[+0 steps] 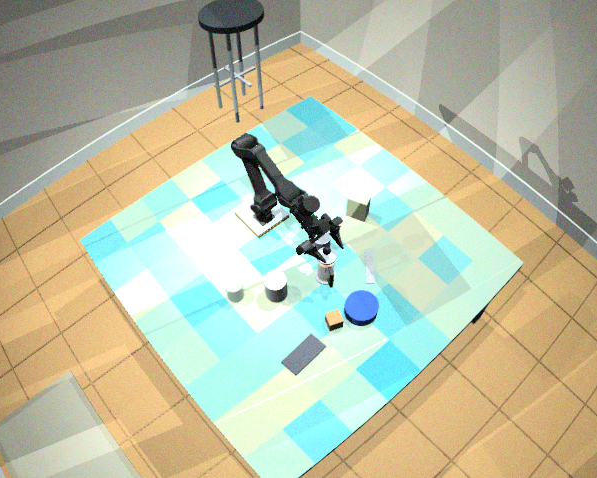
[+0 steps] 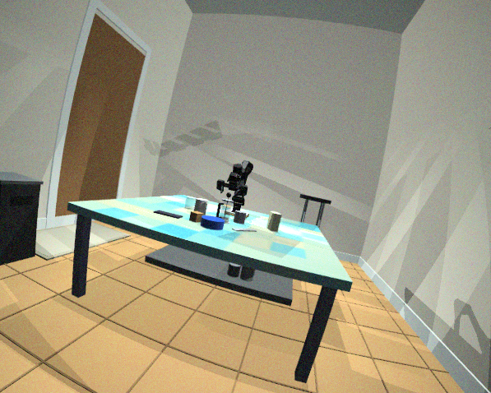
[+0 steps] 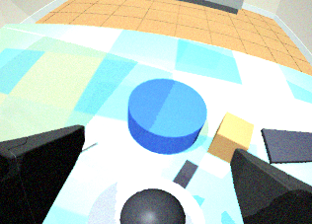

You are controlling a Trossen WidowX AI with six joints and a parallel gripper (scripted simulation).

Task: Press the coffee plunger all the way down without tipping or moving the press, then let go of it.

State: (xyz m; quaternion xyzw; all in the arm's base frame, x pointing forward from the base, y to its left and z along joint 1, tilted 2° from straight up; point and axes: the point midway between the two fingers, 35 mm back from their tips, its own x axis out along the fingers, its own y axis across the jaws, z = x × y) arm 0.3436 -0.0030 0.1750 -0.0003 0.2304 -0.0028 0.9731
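The coffee press is 20 mm behind my gripper tip, 10 mm to the right of it and 90 mm below it. From my gripper tip the other things lie so: white strip 50 mm ahead, 140 mm to the left, 170 mm below; then blue disc 160 mm ahead, 20 mm to the right, 150 mm below; then orange cube 120 mm ahead, 120 mm to the right, 150 mm below.
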